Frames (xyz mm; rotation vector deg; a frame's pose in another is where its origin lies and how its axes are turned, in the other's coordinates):
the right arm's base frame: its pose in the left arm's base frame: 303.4 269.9 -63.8 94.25 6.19 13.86
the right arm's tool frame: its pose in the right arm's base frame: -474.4 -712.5 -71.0 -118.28 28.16 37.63
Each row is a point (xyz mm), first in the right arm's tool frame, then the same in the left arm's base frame.
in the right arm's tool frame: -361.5 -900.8 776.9
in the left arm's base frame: -90.9 -220.6 317.7
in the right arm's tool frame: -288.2 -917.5 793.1
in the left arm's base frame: -40.7 -167.6 341.9
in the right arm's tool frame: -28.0 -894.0 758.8
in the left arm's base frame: 122.4 36.3 306.3
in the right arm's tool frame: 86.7 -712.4 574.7
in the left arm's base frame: 154.4 165.3 56.5
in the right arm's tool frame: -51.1 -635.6 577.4
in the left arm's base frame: 16.4 100.9 15.0
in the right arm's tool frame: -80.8 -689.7 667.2
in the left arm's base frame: -5.1 77.0 119.2
